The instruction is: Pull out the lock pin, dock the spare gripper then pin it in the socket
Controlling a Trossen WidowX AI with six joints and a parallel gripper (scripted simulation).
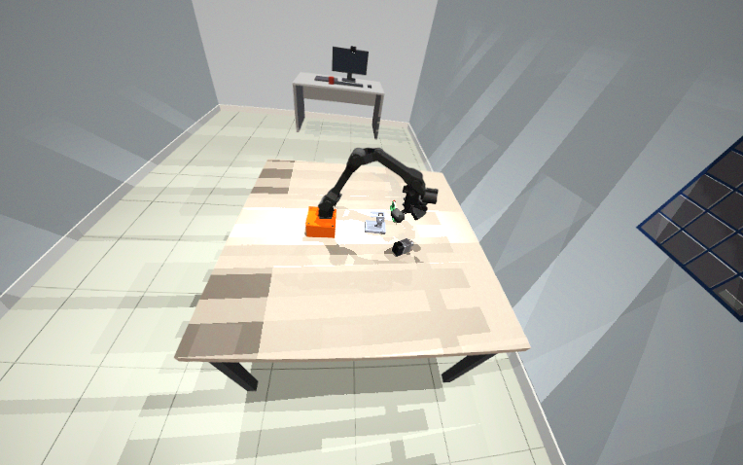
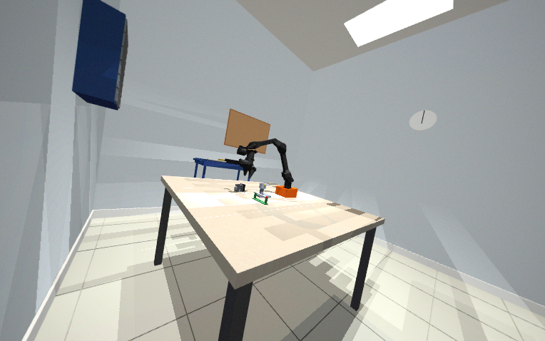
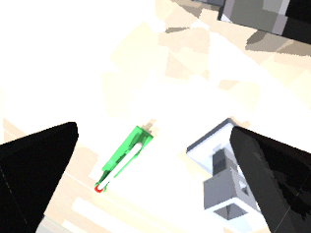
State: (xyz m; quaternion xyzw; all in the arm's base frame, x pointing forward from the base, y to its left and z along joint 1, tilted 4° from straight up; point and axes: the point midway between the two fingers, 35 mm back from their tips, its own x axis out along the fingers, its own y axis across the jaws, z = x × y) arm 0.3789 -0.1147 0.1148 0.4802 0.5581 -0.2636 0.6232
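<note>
Right now the spare gripper is 10 cm to the right of my gripper tip, 10 cm below it and 2 cm behind it. Also, from my gripper tip: mount (12 cm behind, 8 cm below, 7 cm to the left); then green rest (18 cm to the left, 11 cm below, 1 cm ahead).
</note>
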